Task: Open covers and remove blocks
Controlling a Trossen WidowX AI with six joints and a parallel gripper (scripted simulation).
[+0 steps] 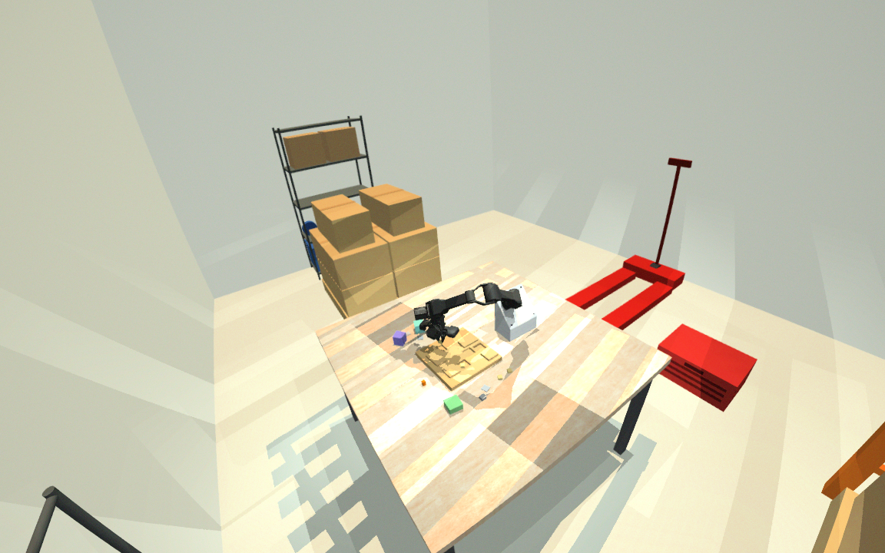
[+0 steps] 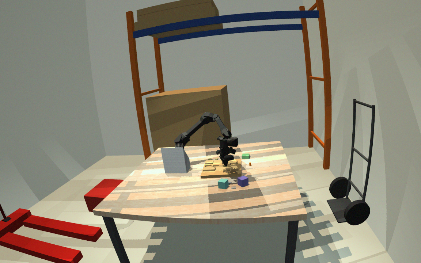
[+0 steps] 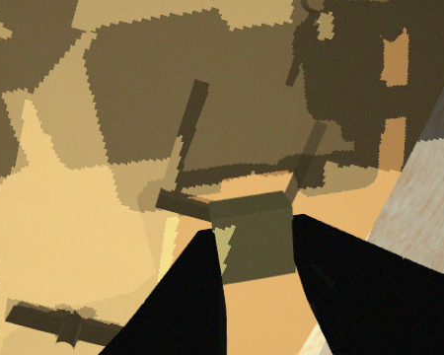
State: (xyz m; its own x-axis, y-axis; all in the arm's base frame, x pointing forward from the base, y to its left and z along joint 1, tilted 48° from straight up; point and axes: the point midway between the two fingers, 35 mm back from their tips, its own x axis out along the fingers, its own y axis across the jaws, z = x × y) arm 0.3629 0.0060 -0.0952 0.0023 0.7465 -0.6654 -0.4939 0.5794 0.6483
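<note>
Right now my gripper tip is 50 mm past the wooden puzzle board, 100 mm to the right of it and 40 mm above it. Also, from my gripper tip: teal cube (220 mm to the right, 40 mm below); tiny orange piece (180 mm ahead, 130 mm to the left, 50 mm below); purple cube (130 mm ahead, 190 mm to the right, 40 mm below).
</note>
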